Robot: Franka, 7 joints.
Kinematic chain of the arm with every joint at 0, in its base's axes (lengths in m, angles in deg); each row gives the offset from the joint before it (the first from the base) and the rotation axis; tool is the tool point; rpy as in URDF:
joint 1: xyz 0 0 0.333 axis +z
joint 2: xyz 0 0 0 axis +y
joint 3: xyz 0 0 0.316 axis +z
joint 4: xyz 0.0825 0 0 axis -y
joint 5: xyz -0.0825 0 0.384 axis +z
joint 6: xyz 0 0 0 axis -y
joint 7: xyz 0.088 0 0 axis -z
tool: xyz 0 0 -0.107 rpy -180 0 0
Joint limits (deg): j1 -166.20..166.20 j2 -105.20..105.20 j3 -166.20..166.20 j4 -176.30..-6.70 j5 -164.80..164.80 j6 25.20..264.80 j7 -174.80..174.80
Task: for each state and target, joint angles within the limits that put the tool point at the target. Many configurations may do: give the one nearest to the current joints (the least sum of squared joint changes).
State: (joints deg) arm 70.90 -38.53 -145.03 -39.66 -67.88 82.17 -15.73
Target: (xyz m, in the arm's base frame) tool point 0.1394 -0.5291 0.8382
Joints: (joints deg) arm 84.72 -17.41 -133.60 -44.93 -62.73 69.67 -15.73
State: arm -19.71 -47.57 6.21 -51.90 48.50 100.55 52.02
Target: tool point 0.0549 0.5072 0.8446
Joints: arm -38.65 -60.55 45.46 -70.42 50.33 91.63 52.02
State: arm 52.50 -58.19 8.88 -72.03 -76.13 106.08 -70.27
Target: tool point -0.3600 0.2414 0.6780
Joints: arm 65.40 -60.28 59.64 -119.85 -64.79 105.46 -70.27
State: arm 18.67 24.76 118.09 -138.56 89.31 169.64 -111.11
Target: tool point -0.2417 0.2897 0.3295
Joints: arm 11.78 36.46 125.68 -156.31 94.12 175.92 -111.11
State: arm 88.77 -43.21 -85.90 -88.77 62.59 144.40 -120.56
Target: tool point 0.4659 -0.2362 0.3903
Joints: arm 61.57 -46.89 -85.81 -131.21 61.06 134.31 -120.56
